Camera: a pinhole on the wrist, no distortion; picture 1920 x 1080 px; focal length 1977.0 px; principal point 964.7 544.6 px. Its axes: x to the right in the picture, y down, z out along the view. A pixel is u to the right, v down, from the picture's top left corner.
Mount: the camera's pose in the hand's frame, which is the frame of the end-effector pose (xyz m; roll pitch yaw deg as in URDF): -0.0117 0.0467 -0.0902 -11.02 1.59 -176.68
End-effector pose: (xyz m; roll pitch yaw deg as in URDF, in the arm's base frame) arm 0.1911 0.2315 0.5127 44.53 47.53 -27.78
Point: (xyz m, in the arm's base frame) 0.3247 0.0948 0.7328
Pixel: outside the picture
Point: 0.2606 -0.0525 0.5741
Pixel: 428.4 577.0
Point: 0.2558 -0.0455 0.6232
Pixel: 644.2 437.7
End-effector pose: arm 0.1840 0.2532 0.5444 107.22 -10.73 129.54
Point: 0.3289 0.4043 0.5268
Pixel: 691.9 214.0
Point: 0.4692 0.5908 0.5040
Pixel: 582.3 58.5
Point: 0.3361 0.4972 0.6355
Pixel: outside the picture
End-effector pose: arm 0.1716 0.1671 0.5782 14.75 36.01 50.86
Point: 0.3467 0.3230 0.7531
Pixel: 389.1 258.3
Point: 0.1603 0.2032 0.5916
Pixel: 529.0 381.6
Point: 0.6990 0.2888 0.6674
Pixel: outside the picture
